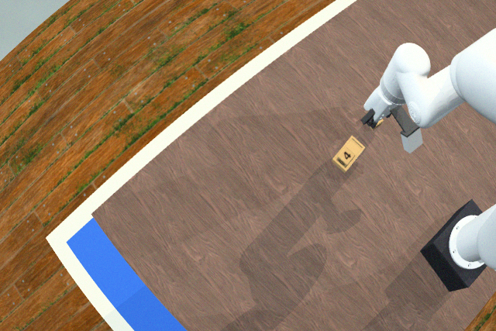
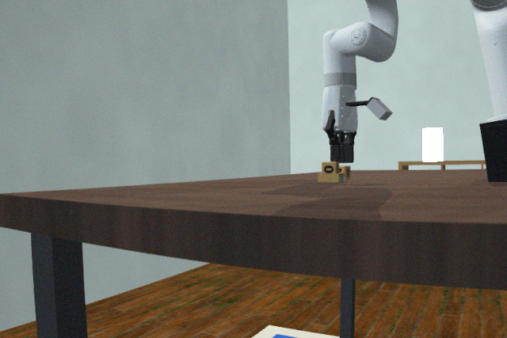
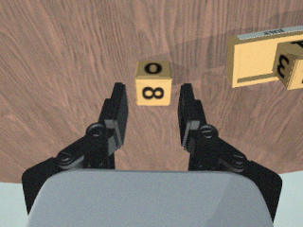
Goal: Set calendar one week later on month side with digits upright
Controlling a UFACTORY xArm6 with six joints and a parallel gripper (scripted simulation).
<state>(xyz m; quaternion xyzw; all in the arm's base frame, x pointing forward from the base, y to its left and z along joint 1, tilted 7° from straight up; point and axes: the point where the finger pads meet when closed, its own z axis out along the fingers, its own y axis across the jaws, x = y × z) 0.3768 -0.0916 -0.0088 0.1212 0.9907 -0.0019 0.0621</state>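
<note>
The wooden cube lies 4 cm below my hand. The rest, counted from my hand: tray (11 cm to the left, 5 cm below).
</note>
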